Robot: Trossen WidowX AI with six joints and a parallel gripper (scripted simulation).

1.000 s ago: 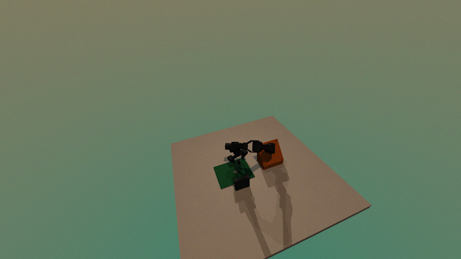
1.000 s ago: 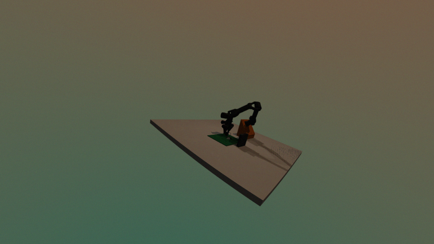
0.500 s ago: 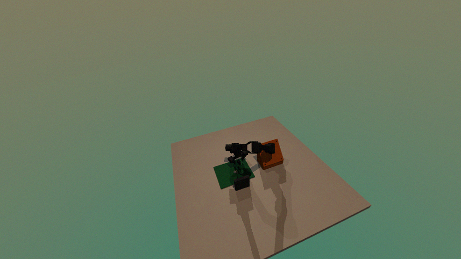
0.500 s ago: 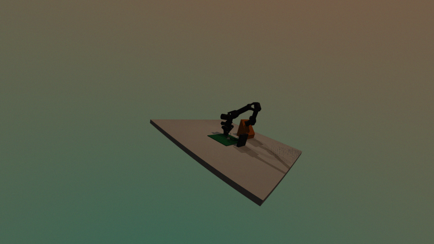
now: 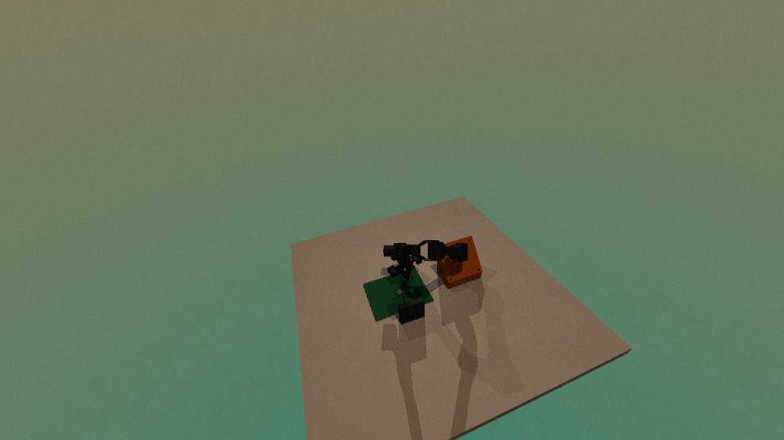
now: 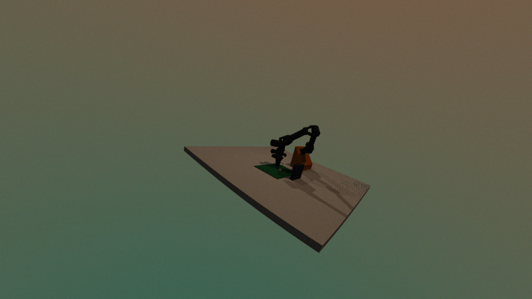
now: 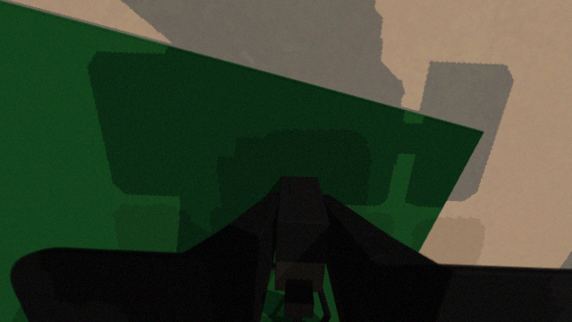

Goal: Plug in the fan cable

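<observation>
Now: gripper tip 60 mm short of the white four-pin fan header, 80 mm to the right of it and 20 mm above it. The rest, counted from my gripper tip: green board: 80 mm ahead, 70 mm to the left, 30 mm below; black fan: 80 mm ahead, 240 mm to the left, 40 mm above; black fan plug: 10 mm to the left, 10 mm above.
</observation>
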